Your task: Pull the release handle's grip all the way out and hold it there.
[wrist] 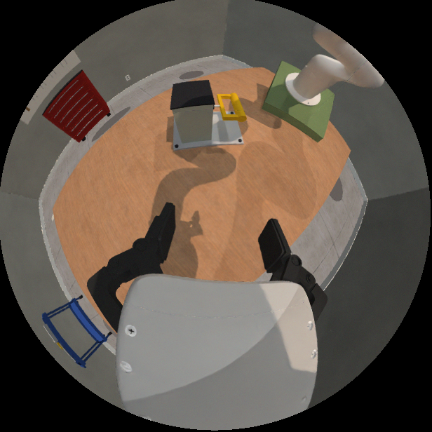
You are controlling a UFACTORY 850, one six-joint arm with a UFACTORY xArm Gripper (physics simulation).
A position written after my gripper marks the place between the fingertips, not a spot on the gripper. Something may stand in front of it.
I see my gripper (221, 222) and a grey base plate (224, 132).
